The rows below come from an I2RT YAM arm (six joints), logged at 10 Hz.
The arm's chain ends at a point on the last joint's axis. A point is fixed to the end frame.
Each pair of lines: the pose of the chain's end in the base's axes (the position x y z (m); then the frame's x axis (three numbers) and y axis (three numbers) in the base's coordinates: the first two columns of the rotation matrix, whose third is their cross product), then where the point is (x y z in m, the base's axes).
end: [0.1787 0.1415 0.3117 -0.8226 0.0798 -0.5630 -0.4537 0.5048 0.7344]
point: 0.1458 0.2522 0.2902
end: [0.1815 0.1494 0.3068 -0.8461 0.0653 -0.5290 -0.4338 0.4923 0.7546]
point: 0.1455 0.2595 0.2872
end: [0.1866 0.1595 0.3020 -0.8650 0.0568 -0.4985 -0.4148 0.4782 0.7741]
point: 0.1482 0.2692 0.2848
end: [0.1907 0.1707 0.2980 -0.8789 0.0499 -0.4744 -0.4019 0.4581 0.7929]
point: 0.1500 0.2799 0.2836
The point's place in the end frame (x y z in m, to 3 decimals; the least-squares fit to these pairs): 0.048 0.055 0.092
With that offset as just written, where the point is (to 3 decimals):
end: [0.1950 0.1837 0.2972 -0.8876 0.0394 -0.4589 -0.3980 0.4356 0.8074]
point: 0.152 0.292 0.285
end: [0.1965 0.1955 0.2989 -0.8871 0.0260 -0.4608 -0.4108 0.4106 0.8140]
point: 0.151 0.303 0.289
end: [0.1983 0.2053 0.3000 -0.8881 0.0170 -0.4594 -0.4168 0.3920 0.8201]
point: 0.151 0.312 0.292
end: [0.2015 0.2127 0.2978 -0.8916 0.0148 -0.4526 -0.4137 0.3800 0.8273]
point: 0.153 0.319 0.291
